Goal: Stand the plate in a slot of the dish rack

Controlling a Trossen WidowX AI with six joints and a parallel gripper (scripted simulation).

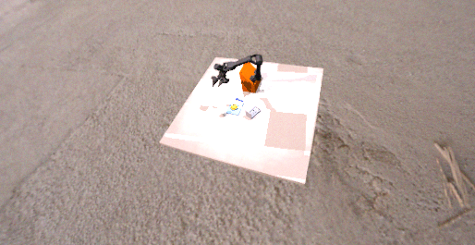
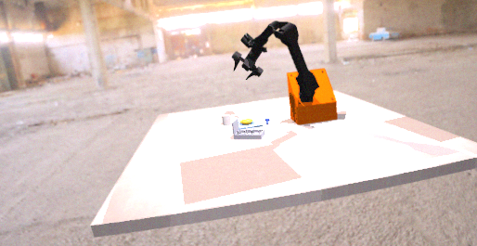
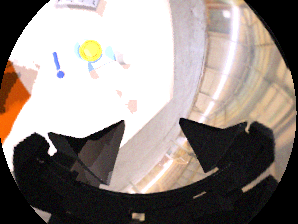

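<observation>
The yellow plate is 230 mm below my gripper tip and 140 mm to the left of it. The rest, counted from my gripper tip: cup (220 mm below, 110 mm ahead, 90 mm to the left); blue spoon (240 mm below, 140 mm to the left, 110 mm behind); light blue mat (250 mm below, 150 mm to the left).
</observation>
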